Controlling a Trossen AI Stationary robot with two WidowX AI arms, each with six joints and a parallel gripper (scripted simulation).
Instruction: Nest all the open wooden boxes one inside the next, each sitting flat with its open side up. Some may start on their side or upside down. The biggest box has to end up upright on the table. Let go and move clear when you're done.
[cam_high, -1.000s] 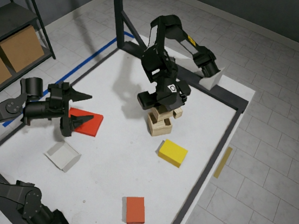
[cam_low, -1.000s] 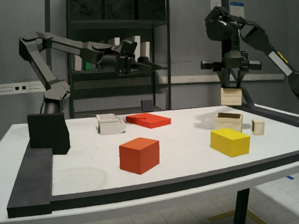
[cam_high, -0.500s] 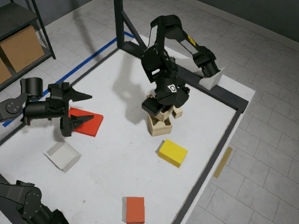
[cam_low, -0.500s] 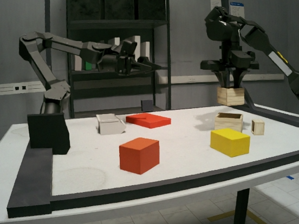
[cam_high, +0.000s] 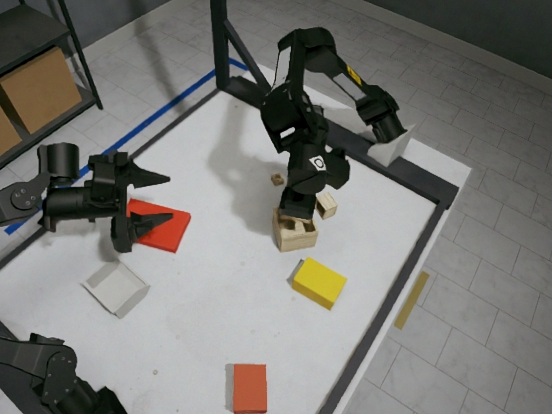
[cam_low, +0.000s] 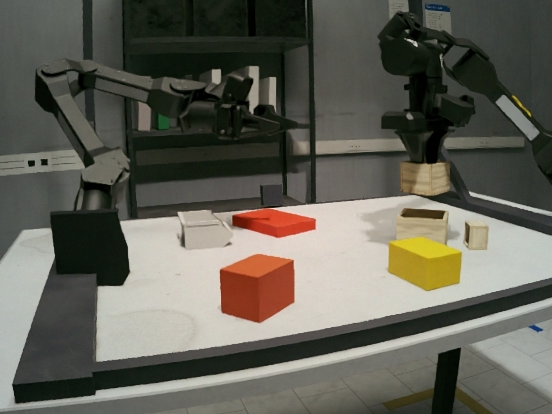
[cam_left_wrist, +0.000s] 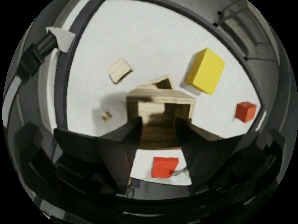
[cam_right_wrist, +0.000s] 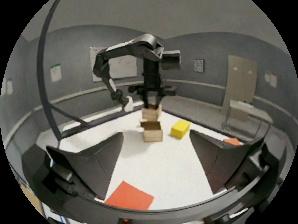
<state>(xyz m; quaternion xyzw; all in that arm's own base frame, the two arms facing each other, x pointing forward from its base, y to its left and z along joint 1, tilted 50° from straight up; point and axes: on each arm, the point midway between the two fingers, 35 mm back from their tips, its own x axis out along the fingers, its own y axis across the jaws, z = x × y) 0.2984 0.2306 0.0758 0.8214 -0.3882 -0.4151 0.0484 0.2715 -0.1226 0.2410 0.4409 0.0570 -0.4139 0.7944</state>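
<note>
The medium wooden box is 50 mm below my left hand. Also, from my left hand: biggest wooden box (150 mm below); then small wooden box (10 mm ahead, 110 mm to the left, 150 mm below); then tiny wooden box (130 mm behind, 90 mm to the left, 170 mm below).
</note>
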